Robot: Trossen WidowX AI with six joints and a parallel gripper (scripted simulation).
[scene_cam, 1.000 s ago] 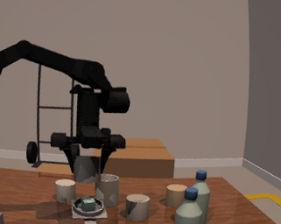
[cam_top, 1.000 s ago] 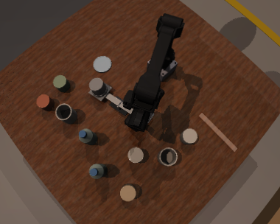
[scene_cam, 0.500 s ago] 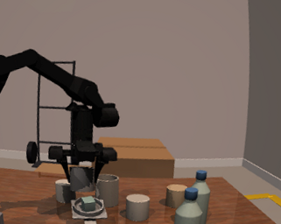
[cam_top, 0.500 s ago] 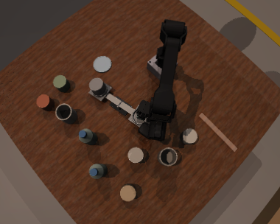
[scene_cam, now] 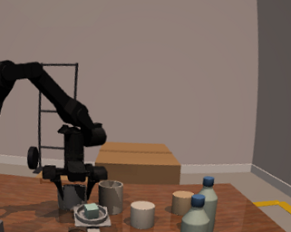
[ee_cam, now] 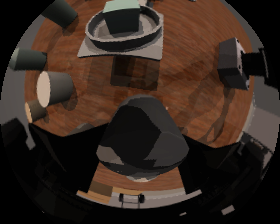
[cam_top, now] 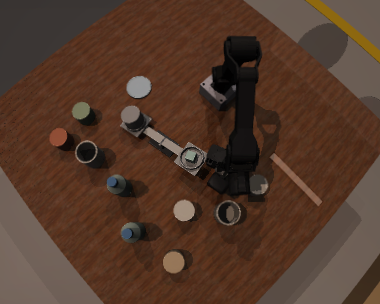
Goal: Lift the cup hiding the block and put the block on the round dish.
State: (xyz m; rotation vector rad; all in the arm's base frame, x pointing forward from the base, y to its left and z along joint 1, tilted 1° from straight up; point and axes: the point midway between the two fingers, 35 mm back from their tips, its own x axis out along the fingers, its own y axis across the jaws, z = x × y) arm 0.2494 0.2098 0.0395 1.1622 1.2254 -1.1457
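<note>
The pale green block is 50 mm ahead of my gripper tip, 120 mm to the right of it and 20 mm above it. Also, from my gripper tip: small balance (60 mm ahead, 240 mm to the right, 50 mm below); then round pale blue dish (60 mm behind, 480 mm to the right, 70 mm below).
</note>
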